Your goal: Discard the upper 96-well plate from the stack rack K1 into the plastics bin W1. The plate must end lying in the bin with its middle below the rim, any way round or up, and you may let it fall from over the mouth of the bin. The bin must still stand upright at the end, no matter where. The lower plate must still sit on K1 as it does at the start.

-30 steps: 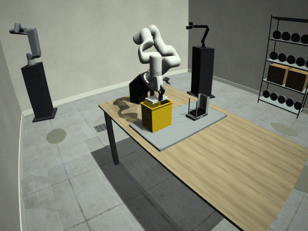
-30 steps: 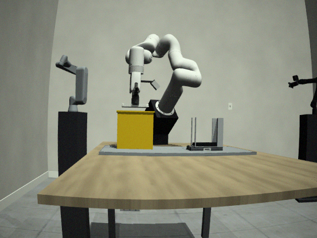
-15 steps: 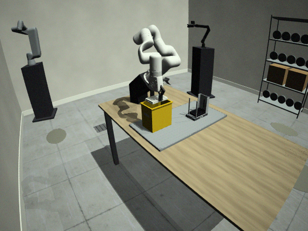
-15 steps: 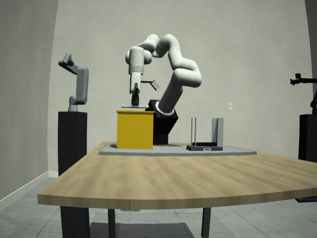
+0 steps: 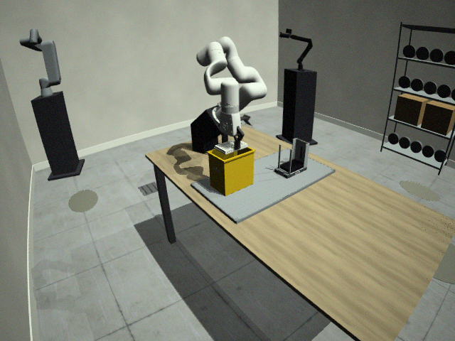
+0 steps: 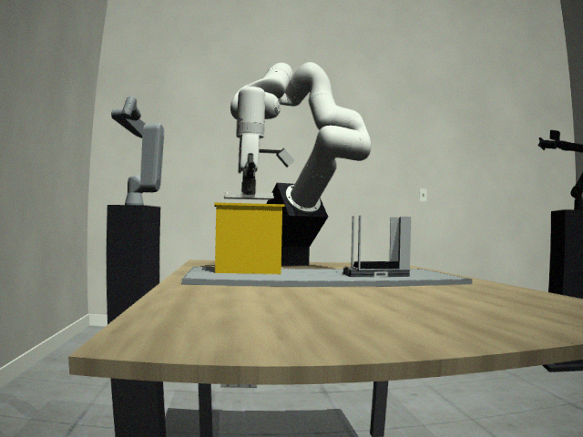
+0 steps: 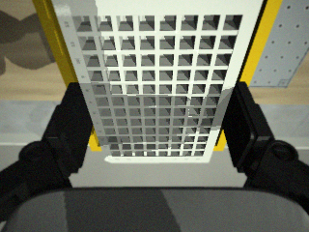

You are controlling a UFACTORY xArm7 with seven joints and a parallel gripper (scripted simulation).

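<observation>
Right now my hand is 1 cm above the white 96-well plate. Also, from my hand: yellow plastics bin W1: 12 cm below; dark plate: 2 cm behind, 35 cm to the left, 19 cm below.
</observation>
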